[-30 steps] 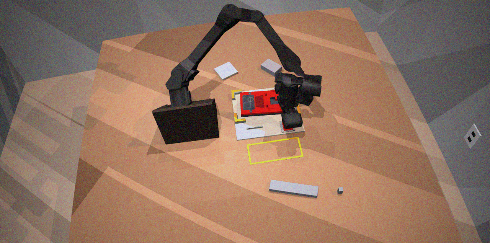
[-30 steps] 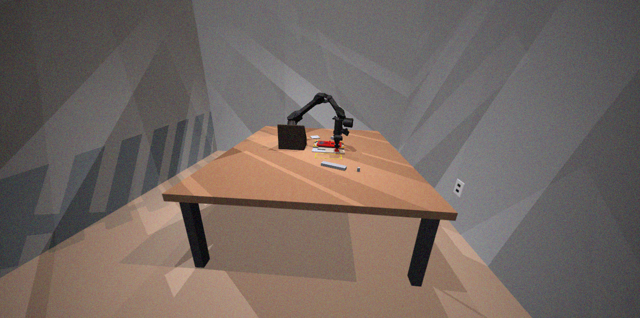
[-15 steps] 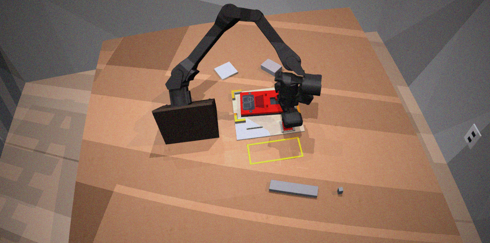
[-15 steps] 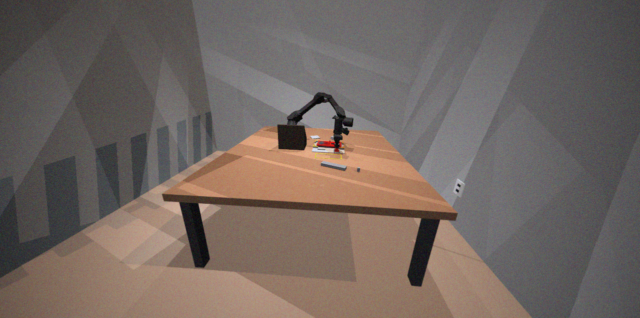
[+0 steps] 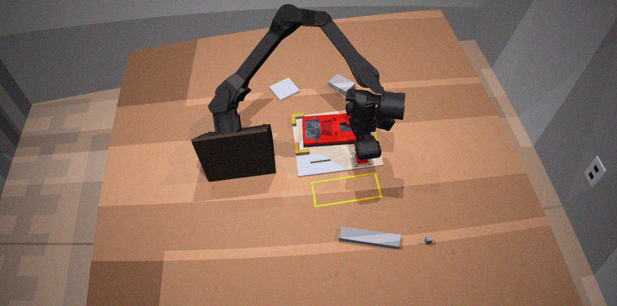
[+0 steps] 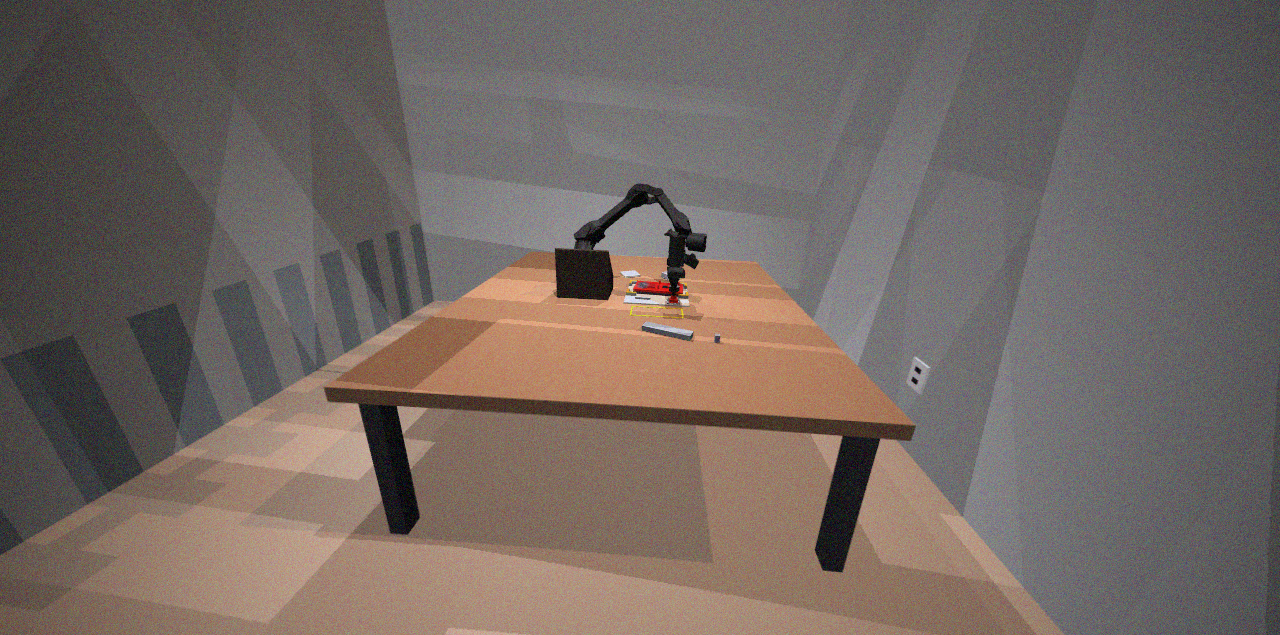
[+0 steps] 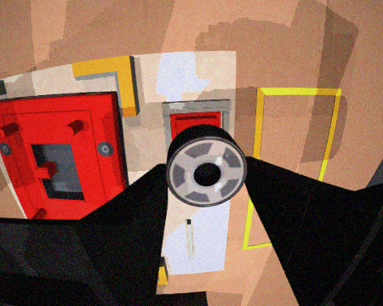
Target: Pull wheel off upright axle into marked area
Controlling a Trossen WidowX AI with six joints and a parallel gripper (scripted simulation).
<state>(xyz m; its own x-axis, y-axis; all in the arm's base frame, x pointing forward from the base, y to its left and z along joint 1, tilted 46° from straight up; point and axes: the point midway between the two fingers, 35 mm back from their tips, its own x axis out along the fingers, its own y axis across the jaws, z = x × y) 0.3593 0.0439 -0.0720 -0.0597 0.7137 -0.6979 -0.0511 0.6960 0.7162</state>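
My gripper tip is now 2 cm above the dark upright axle. Round my gripper tip: grey block (30 cm to the left, 5 cm below, 2 cm behind); then long grey bar (26 cm to the right, 5 cm below, 1 cm behind); then wheel (right at my gripper tip).
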